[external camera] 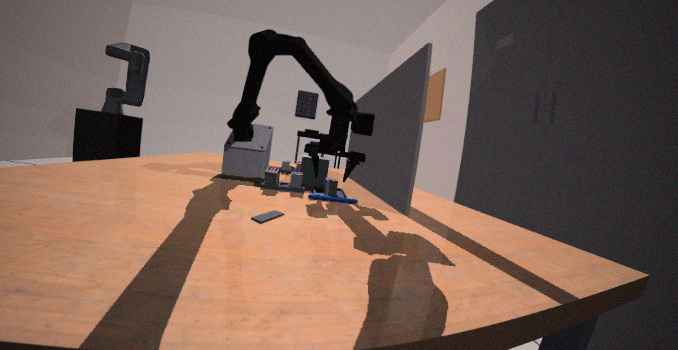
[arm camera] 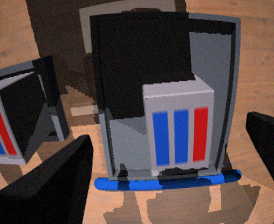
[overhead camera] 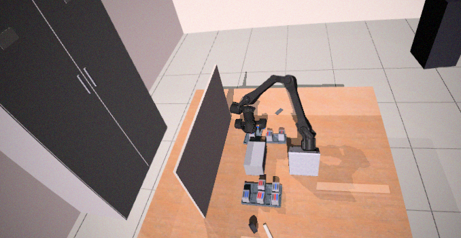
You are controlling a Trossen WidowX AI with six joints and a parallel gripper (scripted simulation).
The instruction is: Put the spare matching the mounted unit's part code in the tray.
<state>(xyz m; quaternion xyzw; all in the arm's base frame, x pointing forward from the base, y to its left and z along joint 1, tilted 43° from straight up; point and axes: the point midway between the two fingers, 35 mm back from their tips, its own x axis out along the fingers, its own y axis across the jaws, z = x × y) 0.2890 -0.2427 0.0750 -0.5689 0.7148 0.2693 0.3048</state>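
Right now the white spare block is 10 mm below my gripper tip. From my gripper tip the other things lie so: blue-rimmed tray 40 mm below; then small dark flat piece 170 mm behind, 200 mm to the right, 40 mm below; then grey box 20 mm behind, 200 mm to the left, 10 mm above.
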